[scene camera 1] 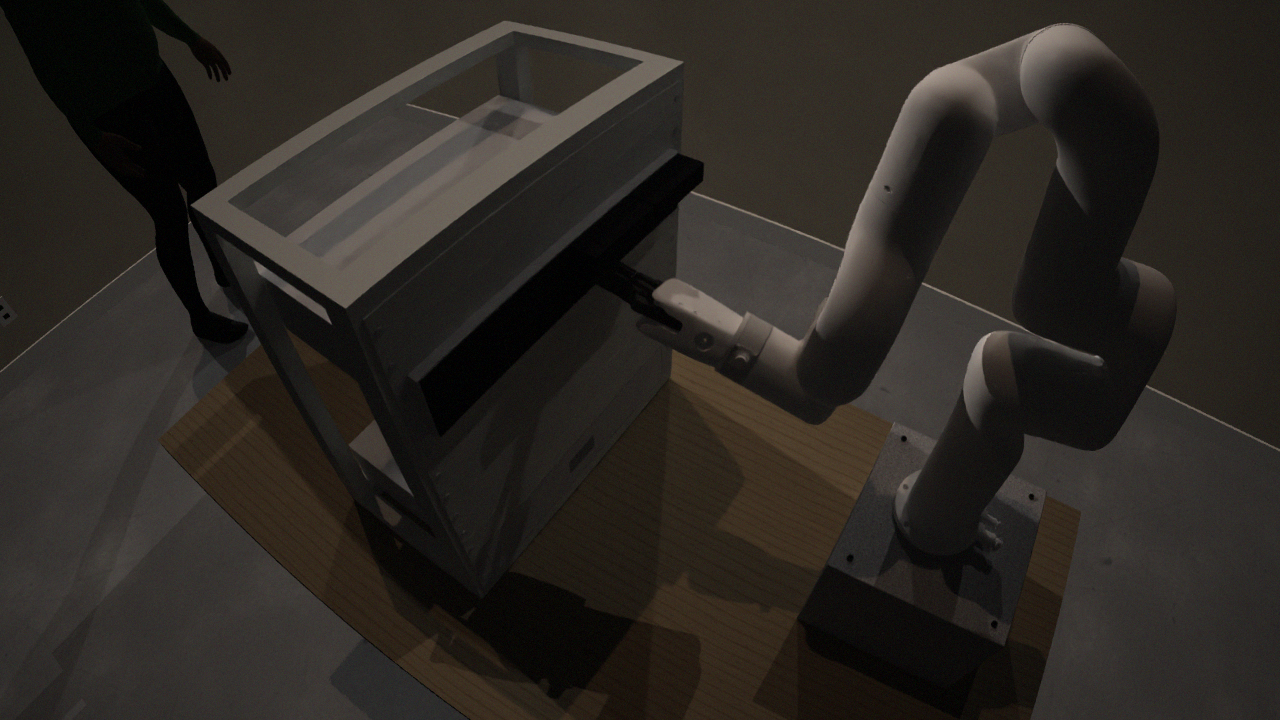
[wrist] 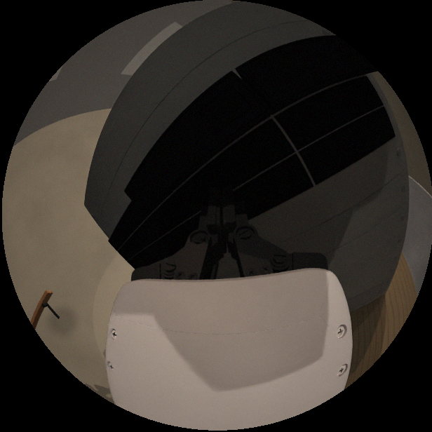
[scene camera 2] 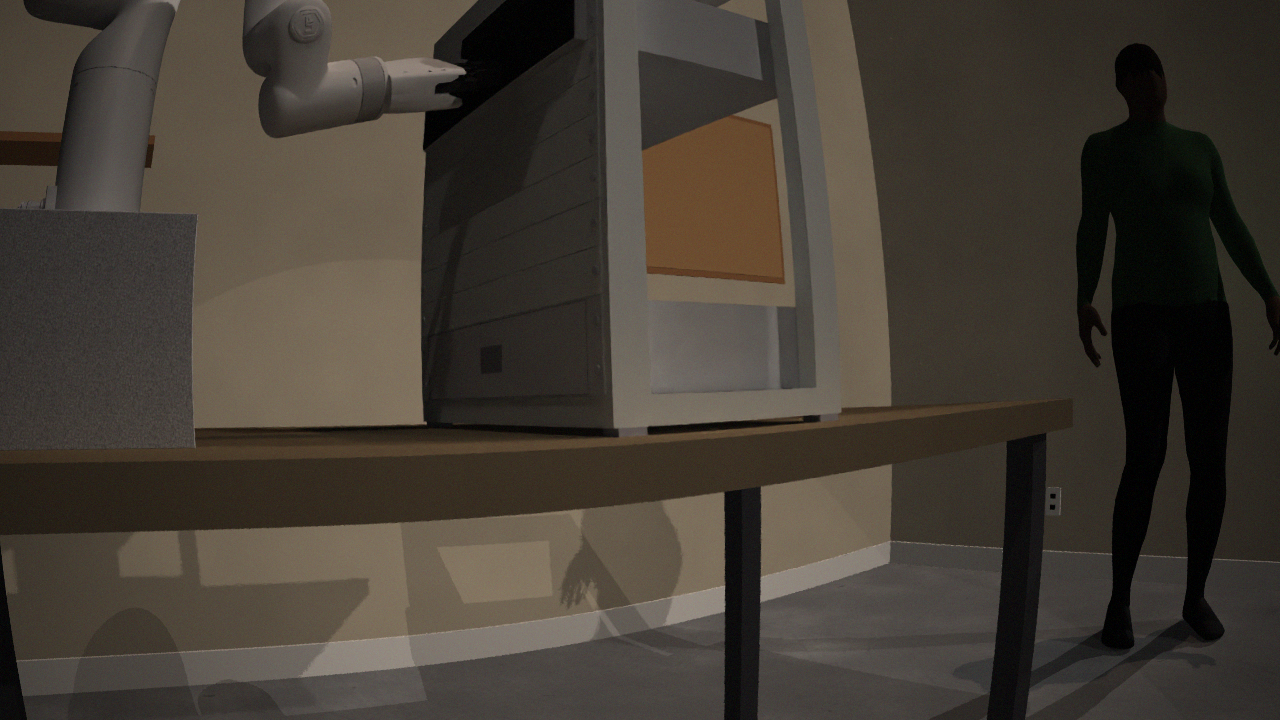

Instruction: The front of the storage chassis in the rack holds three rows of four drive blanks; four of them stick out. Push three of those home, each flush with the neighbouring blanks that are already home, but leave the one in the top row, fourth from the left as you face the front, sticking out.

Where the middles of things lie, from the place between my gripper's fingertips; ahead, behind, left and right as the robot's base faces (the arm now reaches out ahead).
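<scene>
My hand is at a spot 13 cm short of the grey rack (scene camera 2: 534, 311). Measured from the rack, my hand is also 6 cm to the right of it and 12 cm above it.
</scene>
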